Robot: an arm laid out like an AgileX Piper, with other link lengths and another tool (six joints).
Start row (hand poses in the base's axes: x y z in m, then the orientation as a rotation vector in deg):
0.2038, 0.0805, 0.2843, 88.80, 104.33, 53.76
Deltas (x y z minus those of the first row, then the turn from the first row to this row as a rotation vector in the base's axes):
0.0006, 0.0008, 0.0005, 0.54, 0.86, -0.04
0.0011, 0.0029, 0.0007, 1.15, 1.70, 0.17
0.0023, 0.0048, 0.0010, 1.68, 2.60, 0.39
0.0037, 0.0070, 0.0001, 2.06, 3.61, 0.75
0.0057, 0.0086, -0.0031, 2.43, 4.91, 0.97
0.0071, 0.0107, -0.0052, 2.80, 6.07, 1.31
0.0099, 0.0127, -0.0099, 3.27, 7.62, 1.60
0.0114, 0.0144, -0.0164, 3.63, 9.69, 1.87
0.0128, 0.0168, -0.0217, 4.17, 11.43, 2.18
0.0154, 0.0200, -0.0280, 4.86, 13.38, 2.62
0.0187, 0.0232, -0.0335, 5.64, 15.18, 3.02
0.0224, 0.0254, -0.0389, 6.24, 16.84, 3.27
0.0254, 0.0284, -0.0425, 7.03, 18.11, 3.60
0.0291, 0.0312, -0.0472, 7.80, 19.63, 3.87
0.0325, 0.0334, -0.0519, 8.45, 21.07, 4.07
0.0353, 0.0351, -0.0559, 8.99, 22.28, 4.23
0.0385, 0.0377, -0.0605, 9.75, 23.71, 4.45
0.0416, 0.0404, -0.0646, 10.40, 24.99, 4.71
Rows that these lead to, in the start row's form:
0.2044, 0.0813, 0.2848, 89.79, 104.78, 53.78
0.2049, 0.0834, 0.2850, 90.62, 105.43, 53.99
0.2061, 0.0853, 0.2853, 91.43, 106.14, 54.09
0.2075, 0.0875, 0.2844, 92.13, 107.10, 54.02
0.2095, 0.0891, 0.2812, 93.15, 108.13, 53.69
0.2109, 0.0912, 0.2791, 93.96, 109.17, 53.49
0.2137, 0.0932, 0.2744, 95.17, 110.41, 53.11
0.2152, 0.0949, 0.2679, 96.71, 112.01, 52.24
0.2166, 0.0973, 0.2626, 98.08, 113.39, 51.78
0.2192, 0.1005, 0.2563, 99.61, 115.00, 51.39
0.2225, 0.1037, 0.2508, 101.12, 116.44, 51.15
0.2262, 0.1059, 0.2454, 102.53, 117.68, 50.73
0.2292, 0.1089, 0.2418, 103.71, 118.70, 50.84
0.2329, 0.1117, 0.2371, 105.13, 119.82, 50.69
0.2363, 0.1139, 0.2324, 106.46, 120.85, 50.43
0.2391, 0.1156, 0.2284, 107.59, 121.70, 50.19
0.2423, 0.1182, 0.2238, 108.98, 122.70, 50.05
0.2454, 0.1209, 0.2197, 110.15, 123.67, 49.91

